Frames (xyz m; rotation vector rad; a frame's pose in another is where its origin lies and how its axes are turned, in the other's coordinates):
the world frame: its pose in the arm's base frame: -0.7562 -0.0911 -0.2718 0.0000 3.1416 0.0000
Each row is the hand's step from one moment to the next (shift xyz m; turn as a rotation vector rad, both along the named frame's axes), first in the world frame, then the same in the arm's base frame.
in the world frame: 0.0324 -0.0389 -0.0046 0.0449 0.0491 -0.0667
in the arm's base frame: -0.0324 -0.0389 0.0046 -0.0449 0.0491 0.0667
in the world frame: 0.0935 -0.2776 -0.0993 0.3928 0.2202 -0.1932
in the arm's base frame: -0.0935 -0.2776 0.0993 -0.3928 0.2202 0.1932
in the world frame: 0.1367 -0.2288 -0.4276 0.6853 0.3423 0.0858
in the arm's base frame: -0.1367 -0.2288 0.4276 -0.6853 0.3423 -0.0858
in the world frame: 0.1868 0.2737 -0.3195 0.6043 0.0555 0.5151
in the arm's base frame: -0.1868 0.2737 0.3195 -0.6043 0.0555 -0.5151
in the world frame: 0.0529 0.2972 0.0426 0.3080 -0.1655 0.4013
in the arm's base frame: -0.0529 0.2972 -0.0426 -0.3080 -0.1655 -0.4013
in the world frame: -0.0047 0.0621 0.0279 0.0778 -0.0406 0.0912
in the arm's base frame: 0.0047 0.0621 -0.0279 -0.0778 -0.0406 -0.0912
